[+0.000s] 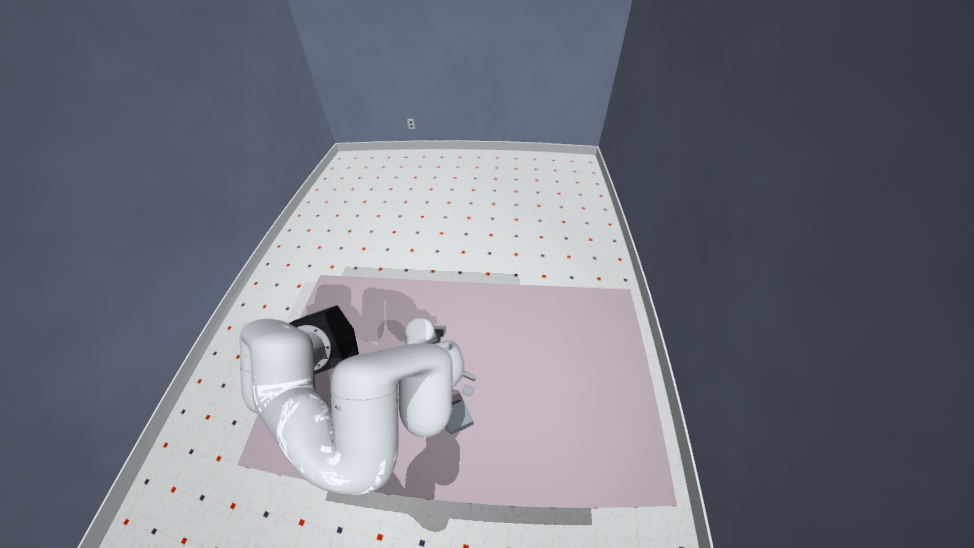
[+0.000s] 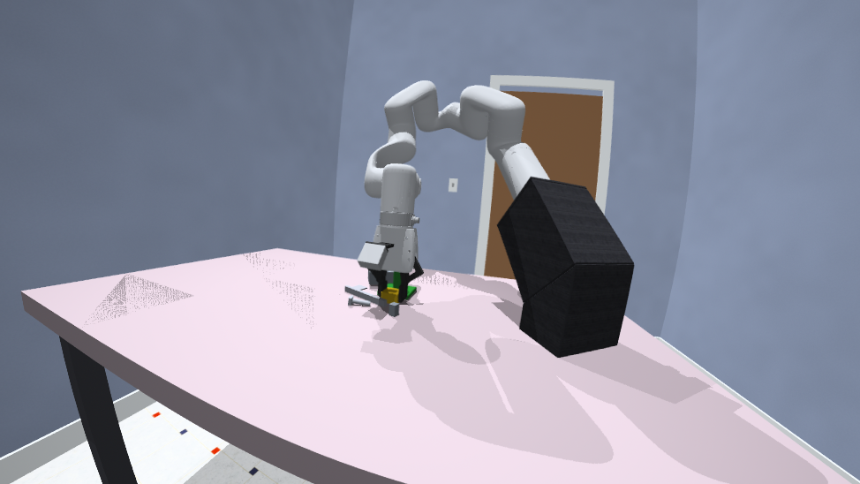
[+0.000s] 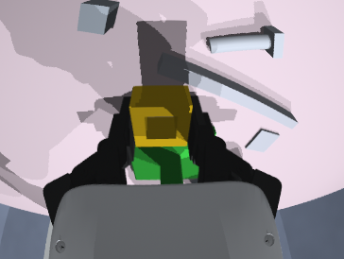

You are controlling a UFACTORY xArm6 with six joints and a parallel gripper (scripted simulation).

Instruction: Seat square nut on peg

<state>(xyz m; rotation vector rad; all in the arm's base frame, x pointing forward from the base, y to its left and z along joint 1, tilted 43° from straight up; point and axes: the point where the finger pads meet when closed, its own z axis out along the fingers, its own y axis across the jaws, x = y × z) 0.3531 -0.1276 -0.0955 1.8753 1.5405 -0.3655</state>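
Right now the long bar is 70 mm ahead of my hand and 20 mm below it. Also, from my hand: small plate 90 mm ahead, 70 mm to the right, 20 mm below; then bolt 80 mm ahead, 40 mm to the left, 20 mm below; then grey block 50 mm ahead, 150 mm to the right.
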